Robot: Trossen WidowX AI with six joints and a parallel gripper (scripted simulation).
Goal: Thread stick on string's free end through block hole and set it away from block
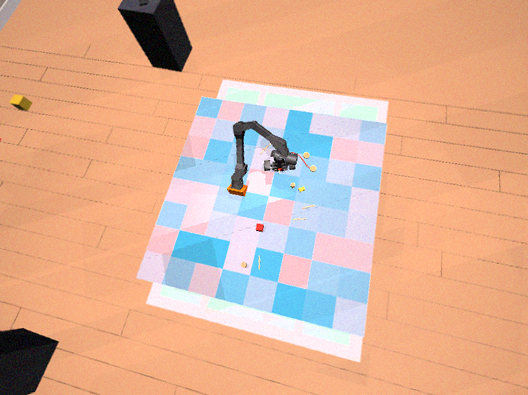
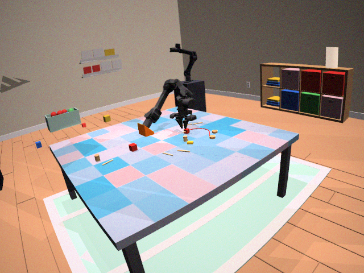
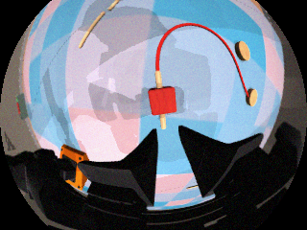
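Now: gripper tip 160 mm short of the yellow piece, 70 mm to the left of it and 30 mm above it.
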